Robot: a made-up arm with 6 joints.
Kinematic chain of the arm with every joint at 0, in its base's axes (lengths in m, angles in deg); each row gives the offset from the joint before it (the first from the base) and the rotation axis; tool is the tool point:
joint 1: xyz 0 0 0.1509 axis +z
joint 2: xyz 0 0.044 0 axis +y
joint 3: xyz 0 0 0.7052 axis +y
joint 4: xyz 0 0 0.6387 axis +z
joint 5: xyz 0 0 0 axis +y
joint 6: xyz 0 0 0.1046 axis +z
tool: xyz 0 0 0
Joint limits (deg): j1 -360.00..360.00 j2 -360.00..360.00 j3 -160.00..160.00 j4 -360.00..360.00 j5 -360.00..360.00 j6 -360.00..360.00
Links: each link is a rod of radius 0.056 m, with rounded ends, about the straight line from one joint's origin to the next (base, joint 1, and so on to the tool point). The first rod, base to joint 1, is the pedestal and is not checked.
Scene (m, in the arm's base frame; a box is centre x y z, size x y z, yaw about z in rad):
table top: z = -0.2
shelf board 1: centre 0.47 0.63 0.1 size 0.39 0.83 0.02 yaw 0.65
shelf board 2: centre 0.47 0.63 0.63 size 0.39 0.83 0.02 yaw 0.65
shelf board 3: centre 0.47 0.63 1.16 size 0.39 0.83 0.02 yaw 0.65
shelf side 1: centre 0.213 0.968 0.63 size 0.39 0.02 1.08 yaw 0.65
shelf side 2: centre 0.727 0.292 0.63 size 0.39 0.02 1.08 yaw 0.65
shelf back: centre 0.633 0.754 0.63 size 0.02 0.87 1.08 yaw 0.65
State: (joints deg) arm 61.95 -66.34 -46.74 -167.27 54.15 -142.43
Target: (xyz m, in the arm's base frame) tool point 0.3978 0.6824 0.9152
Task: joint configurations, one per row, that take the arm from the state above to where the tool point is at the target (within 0.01 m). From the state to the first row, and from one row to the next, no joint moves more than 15 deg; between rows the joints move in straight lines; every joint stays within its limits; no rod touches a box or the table.
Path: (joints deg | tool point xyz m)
1: 66.95 -59.41 -32.95 -170.13 58.79 -140.10 | -0.5337 -1.1811 0.3932
2: 71.95 -52.48 -19.17 -172.99 63.44 -137.76 | -0.4149 -1.1681 0.7081
3: 76.95 -45.54 -5.38 -175.84 68.08 -135.43 | -0.2822 -1.0539 0.9970
4: 81.95 -38.61 8.40 -178.70 72.73 -133.10 | -0.1622 -0.8490 1.2305
5: 86.95 -31.68 22.19 -181.56 77.37 -130.77 | -0.0776 -0.5768 1.3867
6: 91.95 -24.75 35.98 -184.42 82.02 -128.43 | -0.0428 -0.2709 1.4522
7: 96.95 -17.81 49.76 -187.28 86.66 -126.10 | -0.0614 0.0304 1.4242
8: 101.96 -10.88 63.55 -190.14 91.31 -123.77 | -0.1254 0.2908 1.3111
9: 106.96 -3.95 77.33 -192.99 95.95 -121.43 | -0.2173 0.4816 1.1311
10: 94.81 -1.29 79.07 -185.20 84.44 -126.68 | -0.1032 0.5897 1.0946
11: 82.67 1.38 80.80 -177.41 72.93 -131.93 | 0.0459 0.6662 1.0459
12: 70.52 4.04 82.54 -169.62 61.42 -137.18 | 0.2182 0.6991 0.9856
13: 58.38 6.71 84.27 -161.83 49.90 -142.43 | 0.3978 0.6824 0.9152

